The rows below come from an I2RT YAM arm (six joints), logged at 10 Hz.
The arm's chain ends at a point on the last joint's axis. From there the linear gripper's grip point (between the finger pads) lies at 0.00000 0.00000 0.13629 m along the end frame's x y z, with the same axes.
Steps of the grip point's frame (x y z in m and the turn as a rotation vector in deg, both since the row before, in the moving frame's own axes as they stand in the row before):
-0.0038, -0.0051, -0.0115, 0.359, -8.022, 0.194
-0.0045, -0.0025, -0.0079, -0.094, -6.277, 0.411
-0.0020, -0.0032, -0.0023, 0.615, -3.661, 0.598
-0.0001, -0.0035, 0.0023, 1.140, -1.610, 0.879
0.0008, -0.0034, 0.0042, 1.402, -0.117, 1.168
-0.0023, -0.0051, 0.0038, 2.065, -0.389, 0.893
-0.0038, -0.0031, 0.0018, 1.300, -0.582, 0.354
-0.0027, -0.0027, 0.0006, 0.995, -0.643, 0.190
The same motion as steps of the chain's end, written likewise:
0.0152, -0.0042, -0.0102, 0.359, -8.022, 0.194
0.0104, -0.0027, -0.0071, -0.094, -6.277, 0.411
0.0067, -0.0017, -0.0020, 0.615, -3.661, 0.598
0.0037, -0.0008, 0.0024, 1.140, -1.610, 0.879
0.0010, -0.0001, 0.0042, 1.402, -0.117, 1.168
-0.0014, -0.0002, 0.0039, 2.065, -0.389, 0.893
-0.0024, 0.0000, 0.0018, 1.300, -0.582, 0.354
-0.0012, -0.0003, 0.0006, 0.995, -0.643, 0.190

